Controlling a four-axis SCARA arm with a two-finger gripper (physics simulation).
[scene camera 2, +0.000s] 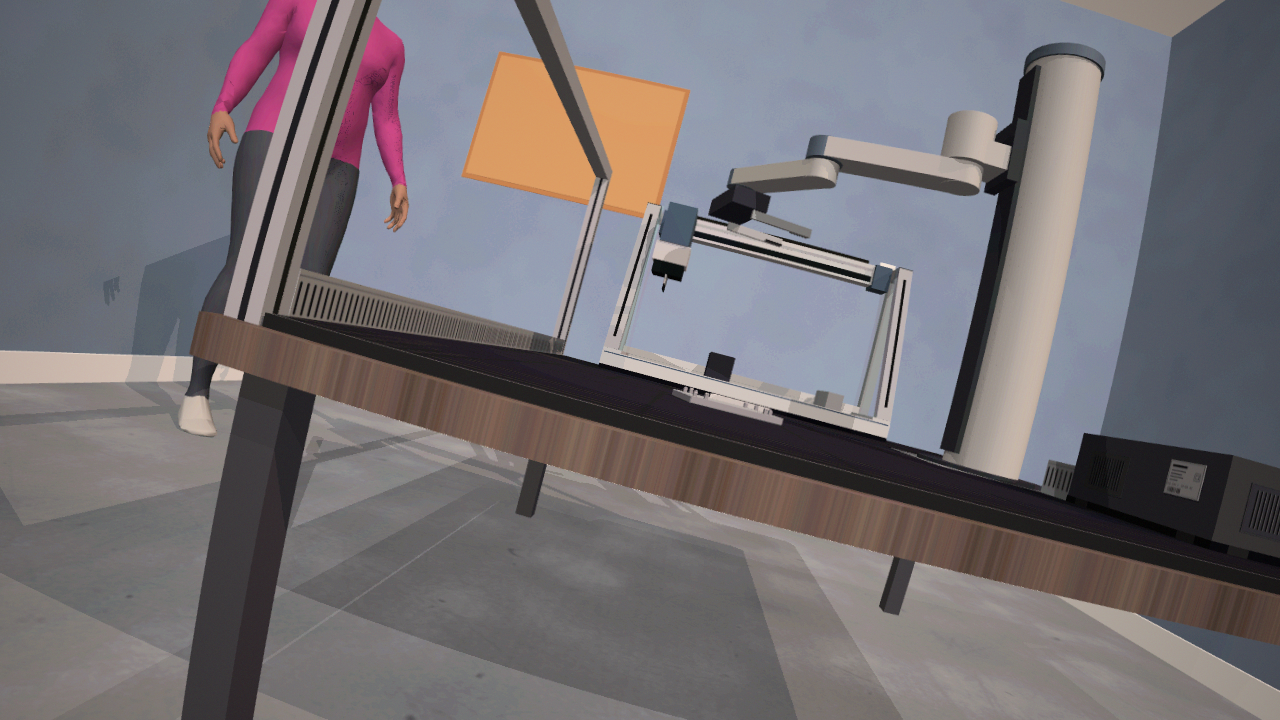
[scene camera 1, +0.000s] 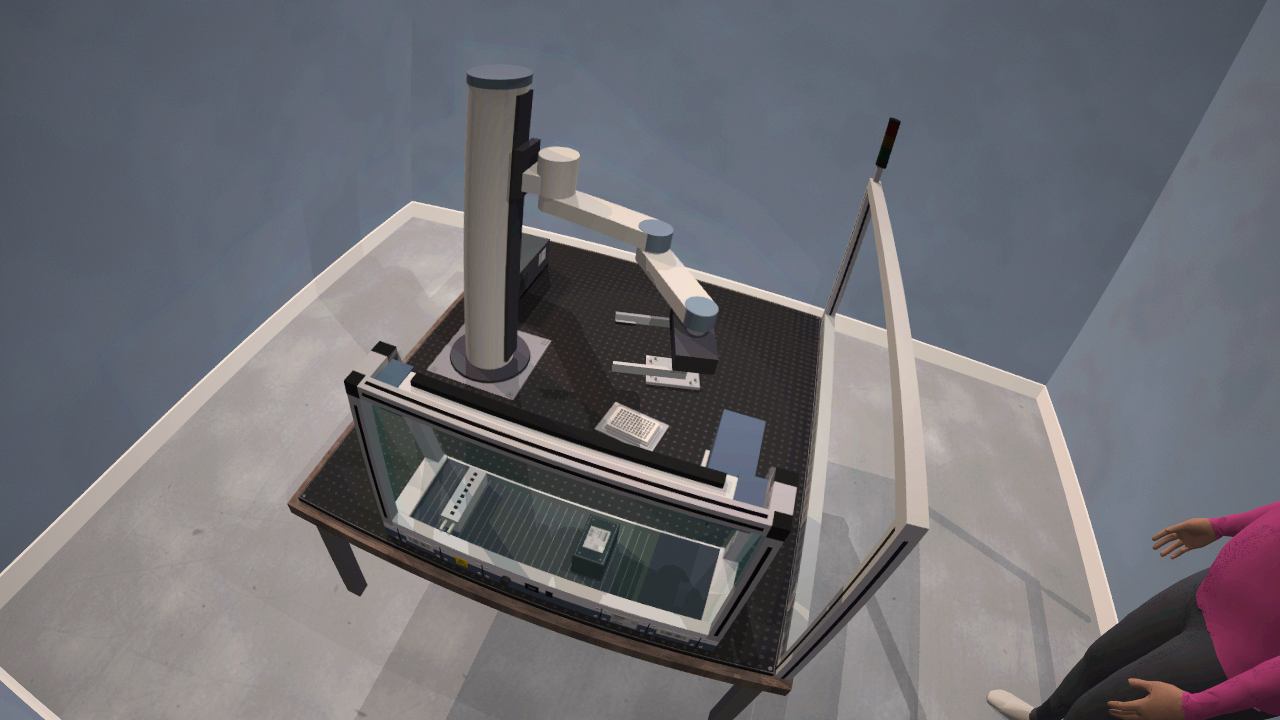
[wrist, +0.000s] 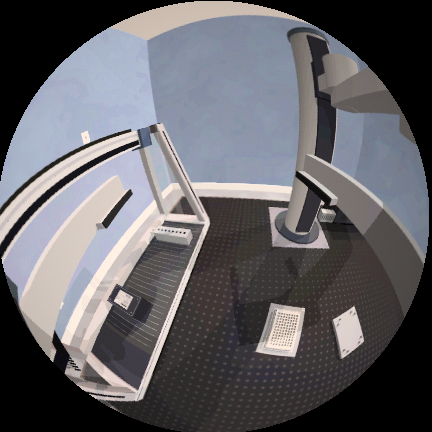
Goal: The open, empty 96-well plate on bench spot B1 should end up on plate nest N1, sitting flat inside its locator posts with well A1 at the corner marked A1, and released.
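Where they show: gripper, fingertip midpoint: (scene camera 2: pixel 794 238) (scene camera 1: pixel 613 340) (wrist: pixel 211 167); arm's base, link origin: (scene camera 1: pixel 489 358) (wrist: pixel 296 226).
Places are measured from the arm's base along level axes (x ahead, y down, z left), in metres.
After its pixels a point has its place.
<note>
The 96-well plate (scene camera 1: pixel 634 424) @(y -0.028, x 0.494, z -0.108 m) (wrist: pixel 285 329) @(y -0.028, x 0.491, z -0.103 m) is pale and open, with rows of wells. It lies flat on the light bench spot B1 (wrist: pixel 263 348) @(y -0.015, x 0.552, z -0.161 m). The plate nest N1 (scene camera 1: pixel 671 382) @(y -0.025, x 0.548, z 0.107 m) (wrist: pixel 348 332) @(y -0.025, x 0.543, z 0.153 m) is a white slab with small posts near its corners. It bears no plate and lies beside B1, farther from the framed deck. Its A1 mark is too small to read. My gripper (scene camera 1: pixel 614 342) @(y -0.441, x 0.443, z -0.292 m) (scene camera 2: pixel 794 237) @(y -0.441, x 0.443, z -0.292 m) (wrist: pixel 211 167) @(y -0.441, x 0.443, z -0.292 m) is open, its two long fingers wide apart with nothing between them. It hangs high above the bench, and one finger partly hides the nest in scene camera 1.
A glass-sided framed deck (scene camera 1: pixel 572 456) @(y -0.514, x 0.491, z -0.687 m) (scene camera 2: pixel 787 253) @(y -0.476, x 0.415, z -0.623 m) (wrist: pixel 175 295) @(y -0.062, x 0.439, z -0.453 m) stands beside the plate, with a dark block (scene camera 1: pixel 594 544) (wrist: pixel 123 298) @(y -0.134, x 0.528, z -0.572 m) inside. The arm's column (scene camera 1: pixel 490 223) @(y -0.509, x 0.033, z -0.068 m) (scene camera 2: pixel 1029 268) @(y -0.417, x 0.030, z 0.068 m) (wrist: pixel 305 125) @(y -0.481, x 0.037, z -0.065 m) stands on the bench. A tall frame (scene camera 1: pixel 904 358) @(y -0.620, x 1.020, z -0.310 m) stands along one bench edge.
</note>
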